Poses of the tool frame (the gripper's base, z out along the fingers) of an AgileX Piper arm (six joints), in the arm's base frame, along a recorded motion.
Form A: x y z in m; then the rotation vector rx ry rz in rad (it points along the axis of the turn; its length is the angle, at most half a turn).
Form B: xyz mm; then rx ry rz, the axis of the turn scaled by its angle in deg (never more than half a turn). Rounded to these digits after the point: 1 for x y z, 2 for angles.
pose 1, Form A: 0.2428, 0.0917, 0.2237, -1.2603, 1.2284, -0.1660
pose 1, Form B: 242.8, 91.7, 223.7, -72.21, 70.38, -9.51
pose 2, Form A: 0.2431, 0.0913, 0.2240, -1.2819, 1.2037, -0.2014
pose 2, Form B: 243.1, 91.3, 224.0, -73.45, 68.97, -11.54
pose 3, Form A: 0.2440, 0.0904, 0.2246, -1.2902, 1.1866, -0.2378
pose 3, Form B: 244.0, 90.4, 224.6, -73.92, 67.99, -13.62
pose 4, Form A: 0.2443, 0.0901, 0.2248, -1.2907, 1.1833, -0.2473
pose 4, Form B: 244.3, 90.1, 224.8, -73.95, 67.80, -14.17
